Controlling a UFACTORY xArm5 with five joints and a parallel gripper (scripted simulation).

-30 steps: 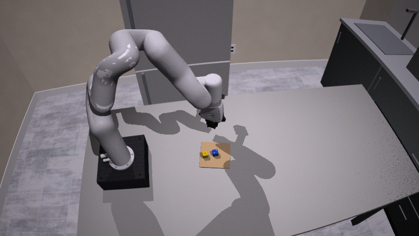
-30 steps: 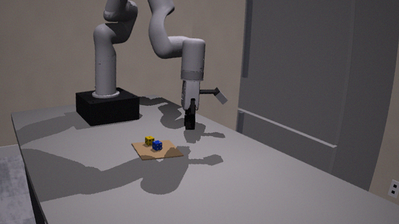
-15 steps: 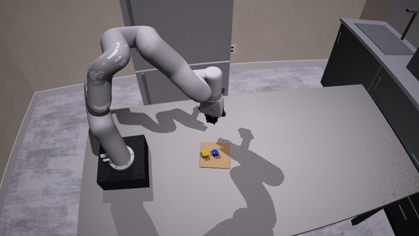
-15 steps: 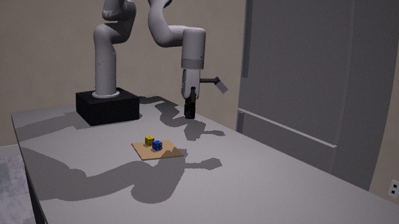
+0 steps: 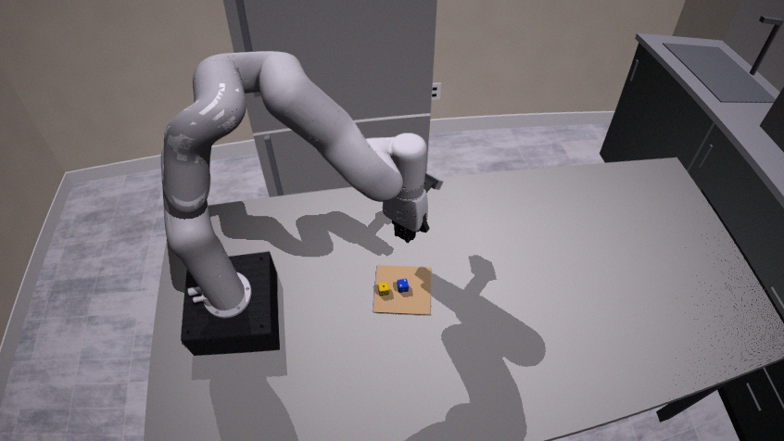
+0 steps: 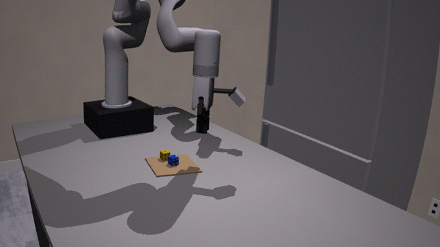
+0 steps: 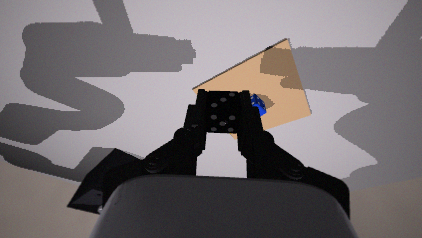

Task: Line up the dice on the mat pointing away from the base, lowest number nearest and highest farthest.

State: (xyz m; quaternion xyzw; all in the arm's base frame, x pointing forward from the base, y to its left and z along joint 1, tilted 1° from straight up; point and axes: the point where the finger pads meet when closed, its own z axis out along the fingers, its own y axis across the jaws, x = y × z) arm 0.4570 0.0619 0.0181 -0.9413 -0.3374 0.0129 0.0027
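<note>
The blue die lies 110 mm below my hand, 90 mm to the right of it and 30 mm behind it. From my hand the other things lie so: black die: 10 mm below; mat: 120 mm below, 90 mm to the right, 30 mm behind; yellow die: 110 mm below, 80 mm to the right, 80 mm behind.
</note>
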